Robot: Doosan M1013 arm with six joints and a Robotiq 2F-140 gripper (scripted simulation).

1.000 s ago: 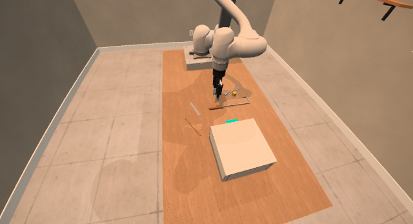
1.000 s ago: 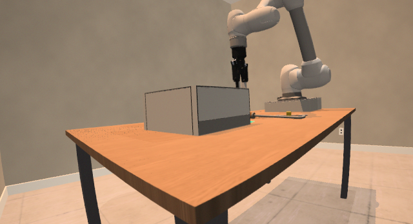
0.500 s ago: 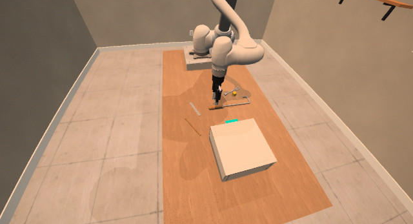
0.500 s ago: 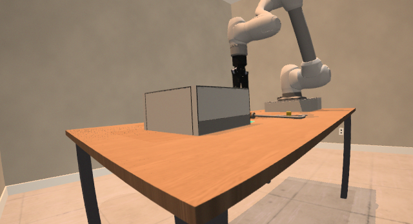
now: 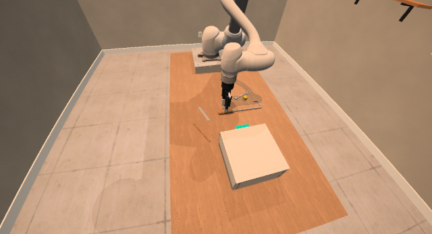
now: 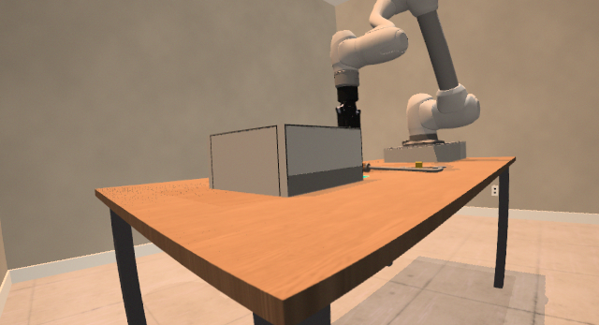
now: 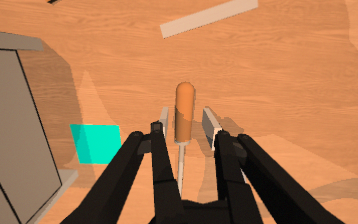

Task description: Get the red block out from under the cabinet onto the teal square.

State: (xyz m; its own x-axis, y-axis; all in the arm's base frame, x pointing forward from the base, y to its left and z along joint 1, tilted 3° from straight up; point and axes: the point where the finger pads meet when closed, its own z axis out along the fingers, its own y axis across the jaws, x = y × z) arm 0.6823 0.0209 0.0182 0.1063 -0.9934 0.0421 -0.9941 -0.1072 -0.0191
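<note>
Now: the flat grey strip 14 cm to the right of my hand, 9 cm below it and 1 cm behind it. Also, from my hand: thin stick (17 cm to the right, 15 cm ahead, 9 cm below); then teal square (16 cm ahead, 11 cm to the left, 9 cm below); then screwdriver (14 cm to the left, 8 cm below, 5 cm behind).
</note>
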